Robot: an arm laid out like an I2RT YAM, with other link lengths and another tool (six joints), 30 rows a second.
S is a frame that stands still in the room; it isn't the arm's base.
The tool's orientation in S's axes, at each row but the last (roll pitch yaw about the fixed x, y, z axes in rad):
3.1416, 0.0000, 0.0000
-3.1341, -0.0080, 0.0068
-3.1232, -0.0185, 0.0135
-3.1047, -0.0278, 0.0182
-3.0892, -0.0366, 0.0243
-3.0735, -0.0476, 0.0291
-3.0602, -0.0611, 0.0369
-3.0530, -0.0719, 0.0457
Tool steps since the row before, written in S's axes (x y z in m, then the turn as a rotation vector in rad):
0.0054, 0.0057, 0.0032, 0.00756, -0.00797, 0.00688
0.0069, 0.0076, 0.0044, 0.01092, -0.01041, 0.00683
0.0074, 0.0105, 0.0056, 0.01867, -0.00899, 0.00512
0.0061, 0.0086, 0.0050, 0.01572, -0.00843, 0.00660
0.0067, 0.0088, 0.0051, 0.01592, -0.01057, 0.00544
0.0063, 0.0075, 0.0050, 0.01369, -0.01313, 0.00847
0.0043, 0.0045, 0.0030, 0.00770, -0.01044, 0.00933
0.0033, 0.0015, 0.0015, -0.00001, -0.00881, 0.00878
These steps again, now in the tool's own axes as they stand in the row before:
0.0054, -0.0057, -0.0032, 0.00756, 0.00797, -0.00688
0.0070, -0.0076, -0.0043, 0.01090, 0.01043, -0.00682
0.0076, -0.0105, -0.0053, 0.01864, 0.00915, -0.00495
0.0064, -0.0087, -0.0045, 0.01574, 0.00848, -0.00648
0.0071, -0.0089, -0.0044, 0.01585, 0.01068, -0.00543
0.0067, -0.0076, -0.0042, 0.01369, 0.01296, -0.00873
0.0046, -0.0045, -0.0024, 0.00787, 0.00996, -0.00971
0.0035, -0.0015, -0.0011, 0.00022, 0.00799, -0.00953

